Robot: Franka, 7 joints.
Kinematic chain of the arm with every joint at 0, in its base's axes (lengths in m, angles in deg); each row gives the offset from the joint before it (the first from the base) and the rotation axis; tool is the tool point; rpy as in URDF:
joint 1: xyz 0 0 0.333 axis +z
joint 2: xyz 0 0 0 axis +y
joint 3: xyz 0 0 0.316 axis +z
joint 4: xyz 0.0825 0 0 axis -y
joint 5: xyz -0.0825 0 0.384 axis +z
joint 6: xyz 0 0 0 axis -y
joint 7: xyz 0.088 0 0 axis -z
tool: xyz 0 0 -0.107 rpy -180 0 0
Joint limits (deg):
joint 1: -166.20..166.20
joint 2: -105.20..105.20
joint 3: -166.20..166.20
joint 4: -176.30..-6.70
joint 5: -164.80..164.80
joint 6: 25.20..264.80
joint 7: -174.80..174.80
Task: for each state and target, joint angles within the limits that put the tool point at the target. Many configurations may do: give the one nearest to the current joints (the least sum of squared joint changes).
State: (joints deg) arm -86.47 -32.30 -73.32 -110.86 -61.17 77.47 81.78
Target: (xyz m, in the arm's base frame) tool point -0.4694 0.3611 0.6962
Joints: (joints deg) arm -103.44 -35.83 -76.79 -80.19 -69.45 84.51 81.78
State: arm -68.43 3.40 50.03 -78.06 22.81 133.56 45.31
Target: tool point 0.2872 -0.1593 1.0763
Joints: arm -76.00 -17.43 28.60 -60.39 22.66 138.58 45.31
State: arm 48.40 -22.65 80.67 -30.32 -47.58 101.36 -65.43
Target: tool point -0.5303 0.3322 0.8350
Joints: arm 15.48 -40.95 94.55 -52.12 -45.63 112.52 -65.43
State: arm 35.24 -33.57 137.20 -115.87 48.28 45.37 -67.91
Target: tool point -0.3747 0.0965 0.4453
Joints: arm 25.45 -5.53 125.55 -119.43 42.46 29.61 -67.91
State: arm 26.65 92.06 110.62 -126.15 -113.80 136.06 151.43
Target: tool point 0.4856 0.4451 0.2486
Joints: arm -24.50 97.50 87.94 -105.80 -113.95 127.67 151.43
